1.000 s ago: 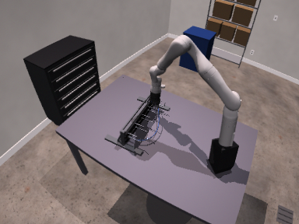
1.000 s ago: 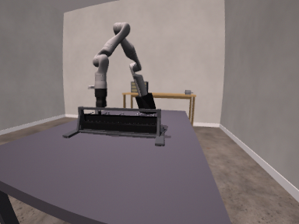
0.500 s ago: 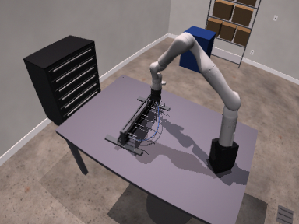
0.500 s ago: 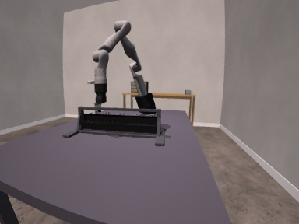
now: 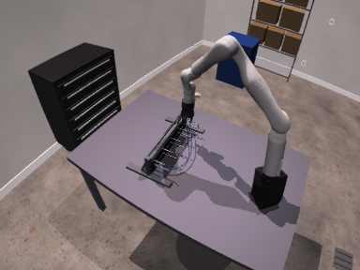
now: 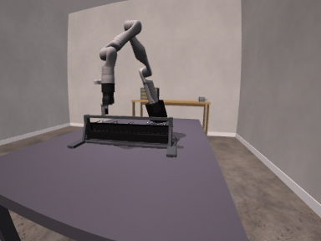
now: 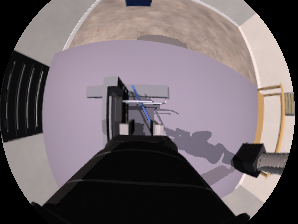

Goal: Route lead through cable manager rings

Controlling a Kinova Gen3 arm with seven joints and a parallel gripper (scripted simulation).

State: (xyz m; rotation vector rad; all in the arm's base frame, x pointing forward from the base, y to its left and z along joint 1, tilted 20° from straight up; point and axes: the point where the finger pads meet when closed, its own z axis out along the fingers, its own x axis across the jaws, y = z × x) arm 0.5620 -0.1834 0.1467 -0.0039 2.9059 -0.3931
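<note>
Now: hand 7 cm short of the black rack, 15 cm to the right of it and 9 cm above it.
</note>
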